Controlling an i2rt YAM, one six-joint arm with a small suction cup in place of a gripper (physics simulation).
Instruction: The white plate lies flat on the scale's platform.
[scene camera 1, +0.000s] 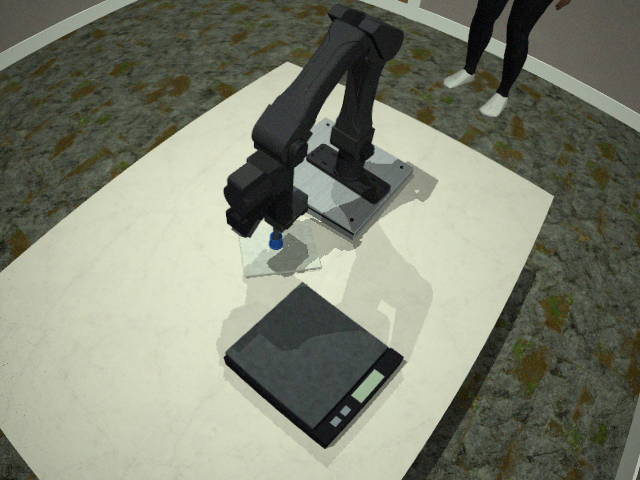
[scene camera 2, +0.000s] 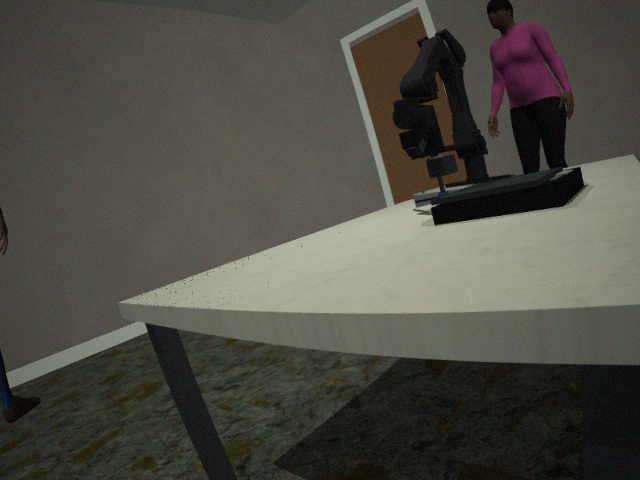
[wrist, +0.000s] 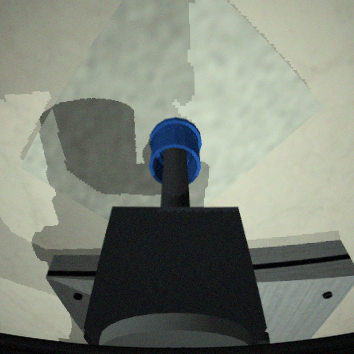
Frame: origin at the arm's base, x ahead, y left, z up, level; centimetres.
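Seen in the pictures: end effector, tool point: (scene camera 1: 275, 246) (wrist: 174, 132); arm's base, origin of the base link: (scene camera 1: 347, 173) (scene camera 2: 478, 182).
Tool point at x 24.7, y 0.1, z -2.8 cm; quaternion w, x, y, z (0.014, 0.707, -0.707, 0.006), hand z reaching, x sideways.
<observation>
Pixels of each thing's top centre, then the offset from my tool point to it. Level surfaces: height alone.
- white plate, middle of its top: (wrist: 157, 139) (scene camera 1: 278, 246) dz +1.3, dx +0.3, dy +1.0 cm
- black scale, middle of its top: (scene camera 1: 314, 356) (scene camera 2: 508, 180) dz +4.3, dx +15.7, dy +22.3 cm
- table's, its level: dz -0.1 cm
The white plate (scene camera 1: 257, 263) (wrist: 246, 88) is a thin square sheet that lies flat on the table between the arm's base and the scale. My gripper (scene camera 1: 275, 243) (scene camera 2: 443, 193) (wrist: 175, 140), a blue suction cup, stands straight down with its rim on the plate's middle. The plate is still down on the table. The black scale (scene camera 1: 309, 352) (scene camera 2: 494, 200) sits nearer the front edge, a short gap from the plate. Its dark platform is bare and its display (scene camera 1: 368, 386) is at the right front corner.
The arm's grey base mount (scene camera 1: 328, 190) (wrist: 298, 291) lies just behind the plate. A person (scene camera 2: 523, 71) (scene camera 1: 485, 48) stands on the floor beyond the table's (scene camera 1: 151, 286) far corner, by a brown door (scene camera 2: 385, 95).
</observation>
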